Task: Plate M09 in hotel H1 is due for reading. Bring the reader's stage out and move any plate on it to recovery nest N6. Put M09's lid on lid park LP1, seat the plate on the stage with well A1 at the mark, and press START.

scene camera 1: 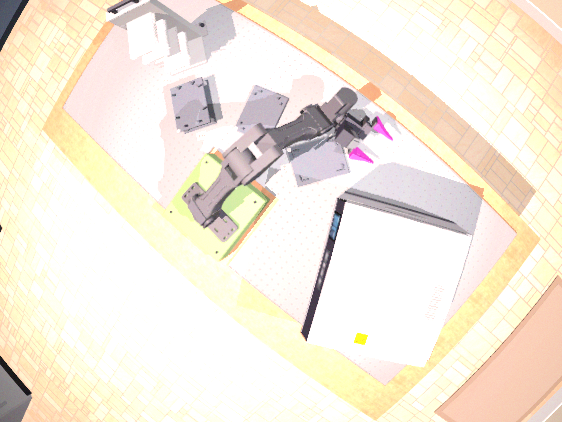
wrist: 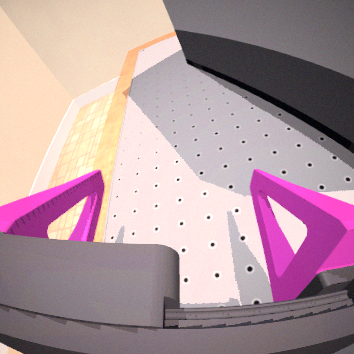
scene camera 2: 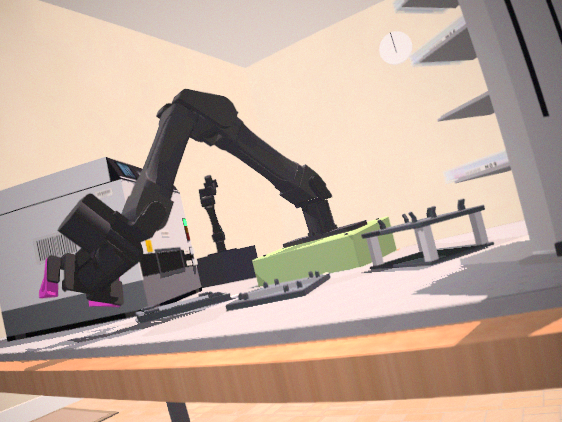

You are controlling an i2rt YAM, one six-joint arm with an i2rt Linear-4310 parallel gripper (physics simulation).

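Seen in the pictures: gripper, fingertip midpoint: point(scene camera 1: 382, 151) point(wrist: 176, 177) point(scene camera 2: 65, 298); arm's base at its link origin: point(scene camera 1: 209, 212) point(scene camera 2: 324, 236).
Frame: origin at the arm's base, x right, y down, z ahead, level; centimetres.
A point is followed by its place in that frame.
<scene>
My gripper point(scene camera 1: 382, 150) @(y 0.2, x 24.4, z 49.8 cm) point(scene camera 2: 75, 295) @(y 0.2, x 24.4, z 49.8 cm) point(wrist: 176, 177) @(y 0.2, x 24.4, z 49.8 cm) is open, its magenta fingers wide apart with nothing between them, above the perforated table beyond the reader's corner. The white reader point(scene camera 1: 395, 270) @(y -27.2, x 46.5, z 31.6 cm) point(scene camera 2: 100, 220) is at the right in scene camera 1. Its front has a dark slot point(scene camera 2: 170, 262) @(y -2.5, x 33.4, z 17.9 cm) and small green and red buttons point(scene camera 2: 185, 229) @(y -10.9, x 41.7, z 3.9 cm); no stage shows outside it. A plate marked M09 point(scene camera 2: 475, 170) @(y -3.3, x -43.0, z 32.4 cm) lies on a low shelf of the hotel point(scene camera 2: 510, 100) @(y -8.3, x -49.7, z 39.8 cm). Two low pegged nests point(scene camera 1: 262, 107) @(y 6.0, x -11.8, z 33.9 cm) point(scene camera 1: 320, 162) @(y 5.8, x 13.3, z 33.8 cm) and a raised one point(scene camera 1: 192, 105) @(y 1.0, x -28.7, z 19.7 cm) point(scene camera 2: 425, 220) @(y 1.0, x -34.0, z 27.8 cm) hold no plate; their labels are unreadable.
The arm stands on a green base point(scene camera 1: 250, 205) @(y 0.9, x 7.7, z 10.6 cm) point(scene camera 2: 310, 260) @(y 3.9, x -3.9, z 13.1 cm). Other hotel shelves stick out above M09, one with a labelled plate point(scene camera 2: 445, 45) @(y -18.2, x -44.0, z 33.0 cm). The reader's dark side point(wrist: 280, 75) @(y 2.6, x 36.7, z 40.0 cm) rises at the upper right of the wrist view; the table's edge point(wrist: 112, 145) @(y 8.3, x 39.5, z 64.4 cm) runs along the left.
</scene>
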